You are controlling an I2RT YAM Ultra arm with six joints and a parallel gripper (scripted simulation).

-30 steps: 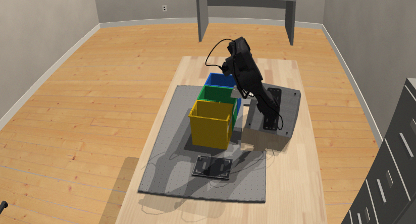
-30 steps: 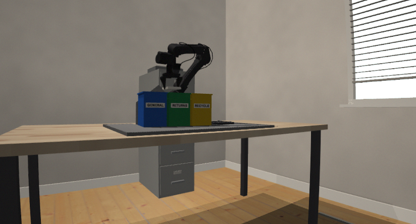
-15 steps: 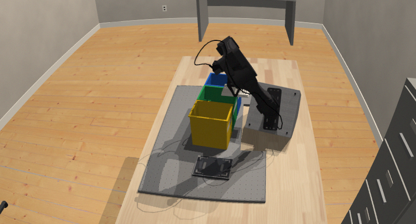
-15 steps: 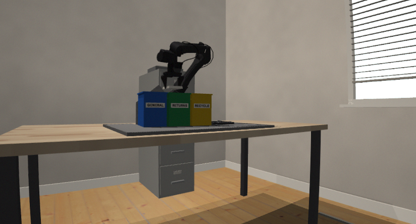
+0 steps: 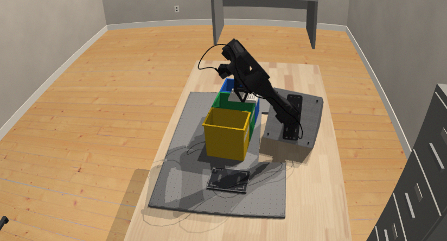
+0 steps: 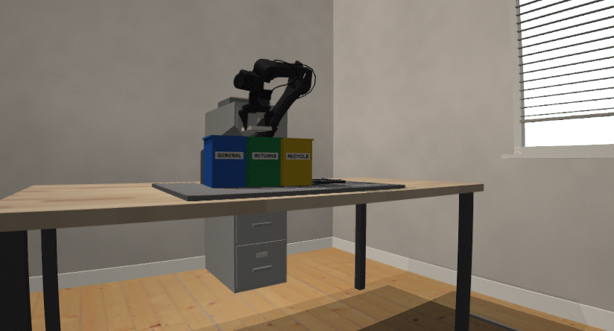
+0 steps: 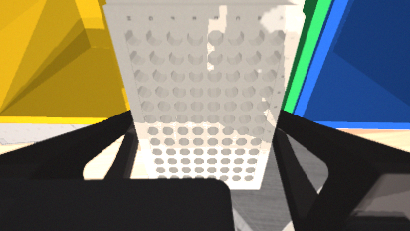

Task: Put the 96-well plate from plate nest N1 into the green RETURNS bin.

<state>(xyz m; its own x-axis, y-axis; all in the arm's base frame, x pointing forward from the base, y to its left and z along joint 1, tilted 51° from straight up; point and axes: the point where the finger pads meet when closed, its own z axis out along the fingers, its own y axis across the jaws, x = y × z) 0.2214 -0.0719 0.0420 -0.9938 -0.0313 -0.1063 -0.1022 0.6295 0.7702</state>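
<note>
Right now my hand is 130 mm above the green returns bin and 50 mm short of it. The rest, counted from my hand: white 96-well plate: right at my hand; blue general bin: 140 mm to the right, 130 mm below, 60 mm ahead; yellow recycle bin: 130 mm to the left, 130 mm below, 40 mm ahead.
</note>
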